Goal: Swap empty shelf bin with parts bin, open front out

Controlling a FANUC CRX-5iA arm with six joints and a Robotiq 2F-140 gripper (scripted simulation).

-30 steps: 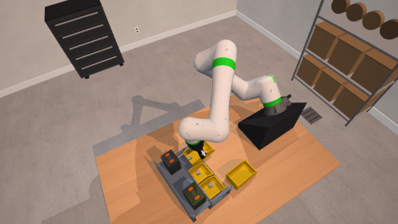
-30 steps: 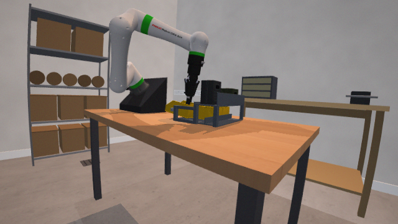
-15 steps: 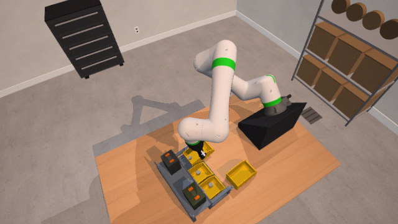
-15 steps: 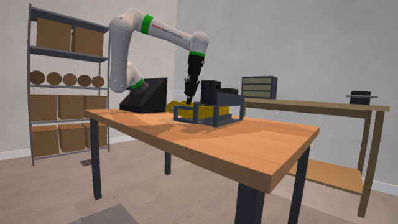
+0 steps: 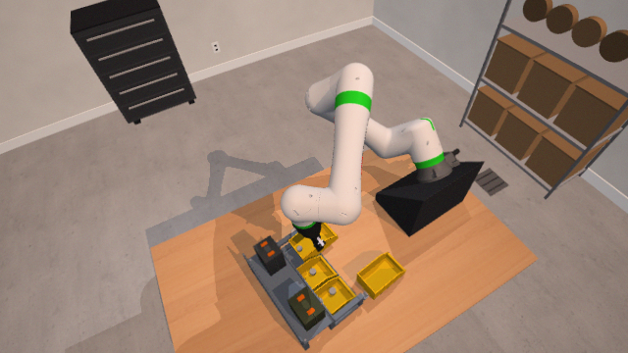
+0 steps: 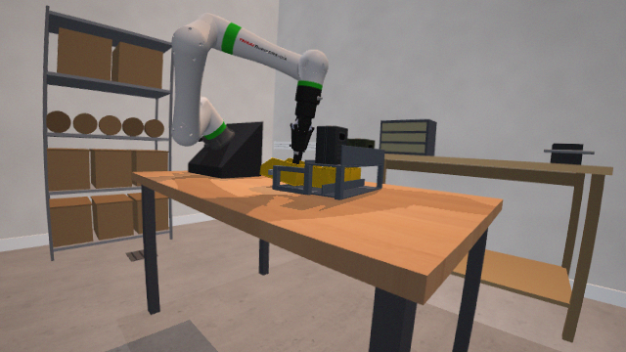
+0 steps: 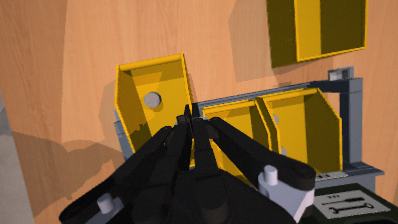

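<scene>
Right now the grey round part is 30 mm behind my hand, 70 mm to the right of it and 60 mm below it. Also, from my hand: grey shelf (110 mm ahead, 70 mm to the left, 40 mm below).
</scene>
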